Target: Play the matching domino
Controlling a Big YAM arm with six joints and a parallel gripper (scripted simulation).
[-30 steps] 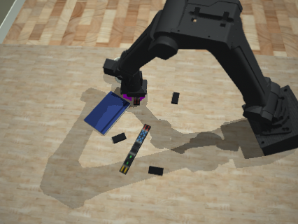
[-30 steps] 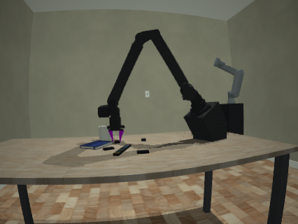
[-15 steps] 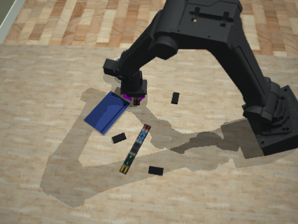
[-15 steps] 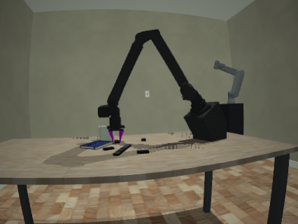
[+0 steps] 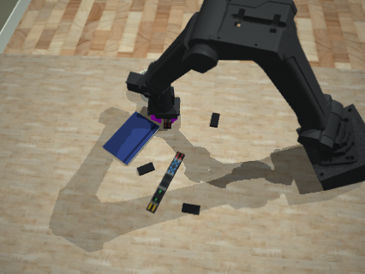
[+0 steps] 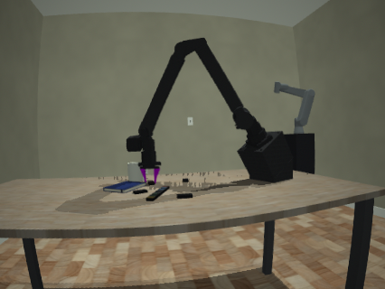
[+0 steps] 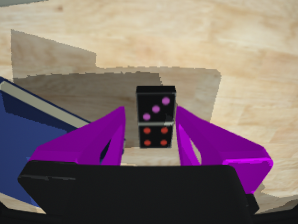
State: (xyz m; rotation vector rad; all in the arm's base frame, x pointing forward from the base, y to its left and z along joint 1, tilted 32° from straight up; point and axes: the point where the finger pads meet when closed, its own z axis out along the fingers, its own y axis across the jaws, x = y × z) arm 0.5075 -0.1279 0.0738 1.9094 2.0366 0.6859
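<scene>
My hand is right at the black domino. Round my hand: white mug 70 mm ahead, 120 mm to the right, 30 mm above; blue book 110 mm ahead, 80 mm to the left.
</scene>
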